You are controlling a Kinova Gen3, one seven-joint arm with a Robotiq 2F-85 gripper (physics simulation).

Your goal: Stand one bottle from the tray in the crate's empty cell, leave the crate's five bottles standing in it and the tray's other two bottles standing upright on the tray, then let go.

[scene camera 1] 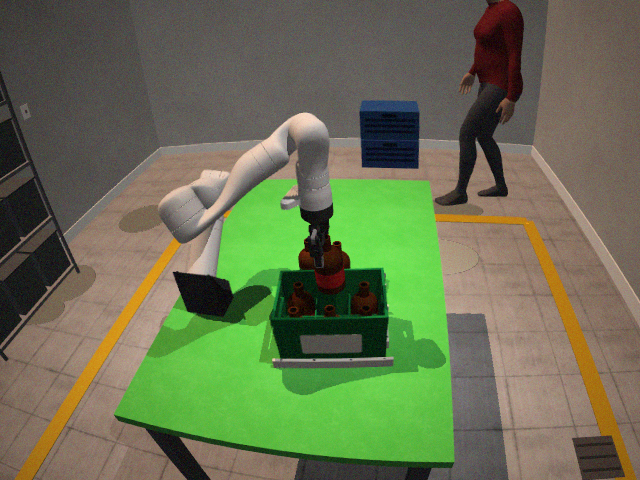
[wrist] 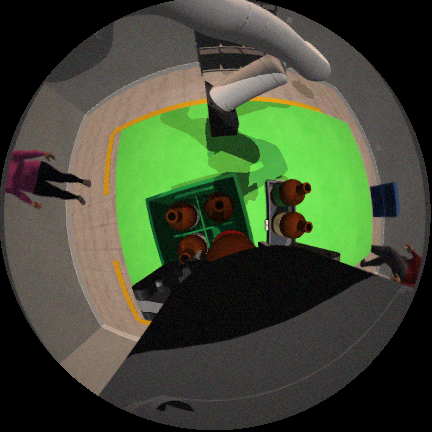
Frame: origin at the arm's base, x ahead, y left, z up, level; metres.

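Seen in the pictures: gripper, between the fingertips: [scene camera 1: 322, 257]; arm's base, origin of its link: [scene camera 1: 201, 276] [wrist: 220, 99].
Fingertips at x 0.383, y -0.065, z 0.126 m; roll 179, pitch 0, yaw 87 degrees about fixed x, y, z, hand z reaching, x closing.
Note:
Offsets run from my fingertips to a thing's top centre. "pt": to the spot under its first point. Level surfaces: height alone.
My gripper [scene camera 1: 321, 252] is shut on a brown bottle with a red label {dy +0.000, dx +0.014, dz +0.064 m} [scene camera 1: 329, 276] [wrist: 231, 245], upright at the rear middle of the green crate {dy -0.045, dx +0.020, dz -0.074 m} [scene camera 1: 330, 330] [wrist: 156, 225]. Its lower part is behind the crate's rim level, and its base is hidden. In the scene view brown bottles stand in the crate's cells, among them one at rear left [scene camera 1: 299, 300] and one at rear right [scene camera 1: 364, 299]; several necks show along the front. The wrist view shows three crate bottles {dy -0.003, dx -0.069, dz -0.086 m} [wrist: 219, 207] {dy -0.099, dx -0.065, dz -0.086 m} [wrist: 182, 216] {dy -0.089, dx +0.022, dz -0.086 m} [wrist: 192, 246]. Two bottles {dy +0.203, dx -0.073, dz -0.089 m} [wrist: 291, 192] {dy +0.188, dx +0.014, dz -0.089 m} [wrist: 295, 225] stand on the tray {pt dy +0.152, dx +0.066, dz -0.244 m} [wrist: 272, 240].
A pale bar {pt dy -0.149, dx +0.030, dz -0.224 m} [scene camera 1: 333, 362] lies along the crate's front on the green table {dz -0.249 m} [scene camera 1: 232, 392]. A black panel [scene camera 1: 204, 293] [wrist: 222, 122] stands at the arm's base, left of the crate. A person in red [scene camera 1: 498, 46] and blue boxes [scene camera 1: 389, 135] are beyond the table.

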